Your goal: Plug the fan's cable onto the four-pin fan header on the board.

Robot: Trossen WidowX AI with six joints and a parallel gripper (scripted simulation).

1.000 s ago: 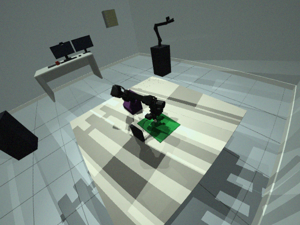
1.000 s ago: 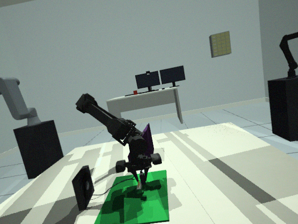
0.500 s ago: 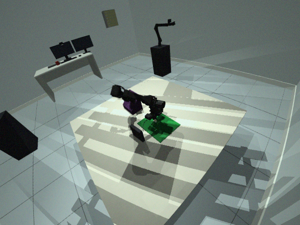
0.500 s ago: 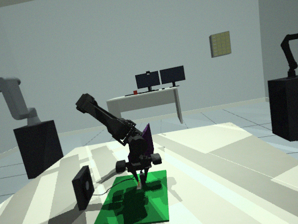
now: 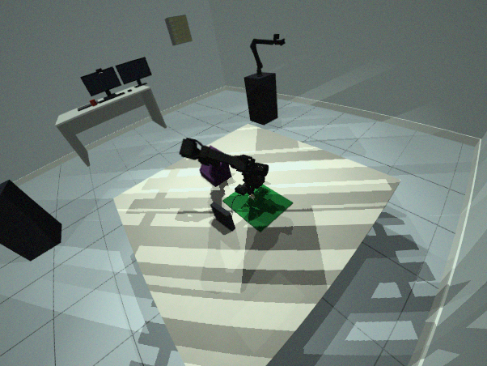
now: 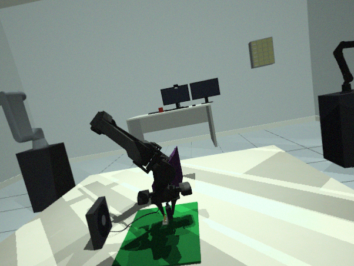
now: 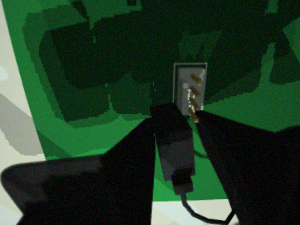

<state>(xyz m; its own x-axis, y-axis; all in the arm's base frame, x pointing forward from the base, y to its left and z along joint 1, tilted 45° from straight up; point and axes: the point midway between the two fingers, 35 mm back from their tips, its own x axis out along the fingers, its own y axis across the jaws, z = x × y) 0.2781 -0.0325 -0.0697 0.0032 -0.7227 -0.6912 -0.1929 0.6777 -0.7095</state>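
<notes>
My gripper tip is now 10 mm past the black fan plug and 10 mm below it. The rest, counted from my gripper tip: green board 60 mm ahead, 20 mm to the right, 30 mm below; black fan 50 mm ahead, 210 mm to the right, 40 mm above; pale header 20 mm ahead, 10 mm to the right, 20 mm below.
</notes>
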